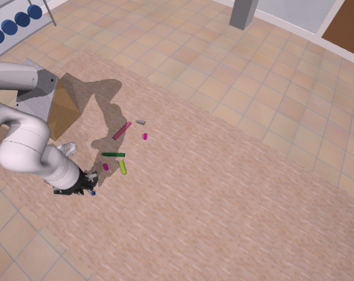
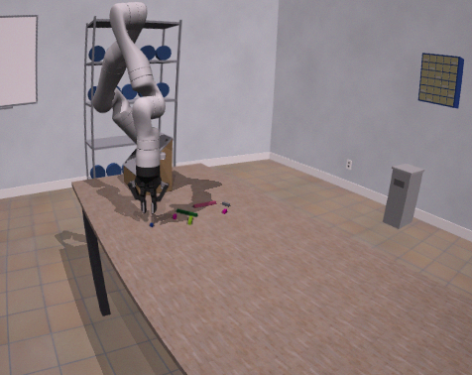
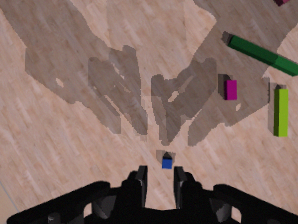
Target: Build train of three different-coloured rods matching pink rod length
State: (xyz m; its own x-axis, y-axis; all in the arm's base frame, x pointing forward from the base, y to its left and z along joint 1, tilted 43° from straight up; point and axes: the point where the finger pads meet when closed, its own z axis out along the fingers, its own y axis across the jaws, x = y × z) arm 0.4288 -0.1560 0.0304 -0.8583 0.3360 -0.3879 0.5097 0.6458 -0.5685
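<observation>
My hand is 60 mm past the grey rod, 320 mm to the right of it and 60 mm above it. Round my hand: green rod (40 mm behind, 150 mm to the left, 60 mm below); lime rod (20 mm ahead, 140 mm to the left, 60 mm below); blue rod (10 mm to the left, 60 mm below).
</observation>
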